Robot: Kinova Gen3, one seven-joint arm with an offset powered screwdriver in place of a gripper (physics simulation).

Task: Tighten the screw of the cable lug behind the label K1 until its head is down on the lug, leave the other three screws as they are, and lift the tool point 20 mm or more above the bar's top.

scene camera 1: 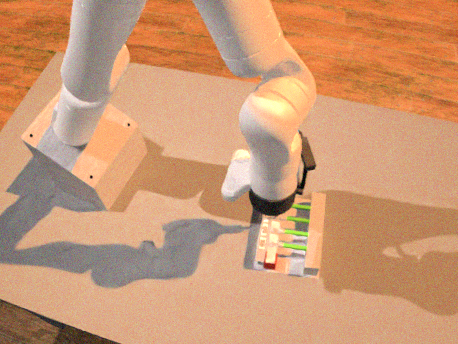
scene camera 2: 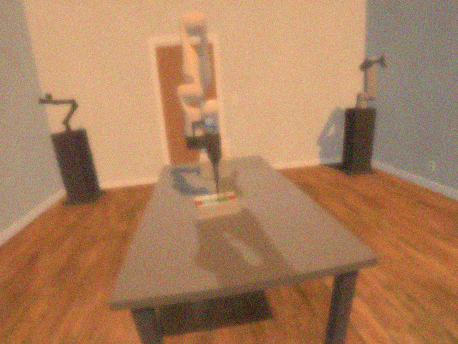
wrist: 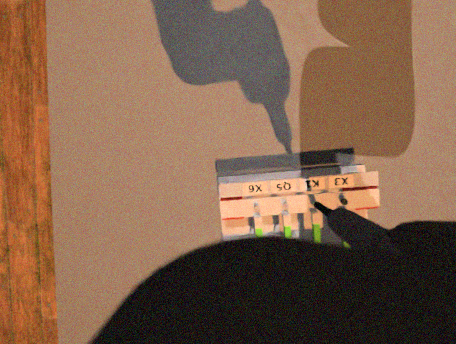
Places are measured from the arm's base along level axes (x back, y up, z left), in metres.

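Where they show: hand, tool point: (scene camera 2: 217,193) (wrist: 316,204); arm's base, link origin: (scene camera 1: 74,126).
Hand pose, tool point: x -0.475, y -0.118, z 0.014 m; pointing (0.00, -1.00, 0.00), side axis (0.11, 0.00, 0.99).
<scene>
Each offset is from my tool point to the top centre of the thing. "spot": to the spot under its first point. Level surfaces: height alone.
The terminal block @(dx -0.039, dy -0.004, dz -0.007 m) (scene camera 1: 313,240) (scene camera 2: 218,209) (wrist: 231,190) lies on the table with a bar, four labels and green cables. In the wrist view the label K1 @(dx +0.021, dy -0.012, dz -0.004 m) (wrist: 313,183) stands between Q5 @(spot: dx +0.013, dy -0.012, dz -0.035 m) (wrist: 283,186) and X3 @(spot: dx +0.027, dy -0.012, dz +0.027 m) (wrist: 341,181); X6 @(spot: dx +0.007, dy -0.012, dz -0.066 m) (wrist: 255,188) is at the far end. My gripper, a dark screwdriver (scene camera 2: 217,192) (wrist: 316,204), has its tip at the K1 position, over or on the lug there. The tip covers the K1 screw's head, so its height is hidden. The K1 cable @(spot: dx -0.033, dy -0.005, dz +0.008 m) (wrist: 317,233) shows below the tip. In scene camera 1 the arm hides the tip. The X3 screw @(dx +0.006, dy -0.004, dz +0.032 m) (wrist: 343,201) is dark.
The grey table @(dy -0.054 m) (scene camera 1: 165,310) (scene camera 2: 160,270) (wrist: 125,125) carries the block and the arm's base (scene camera 1: 107,150). The arm's shadow falls across the table and block. Two dark pedestals (scene camera 2: 76,165) (scene camera 2: 359,140) with small arms stand on the floor behind.
</scene>
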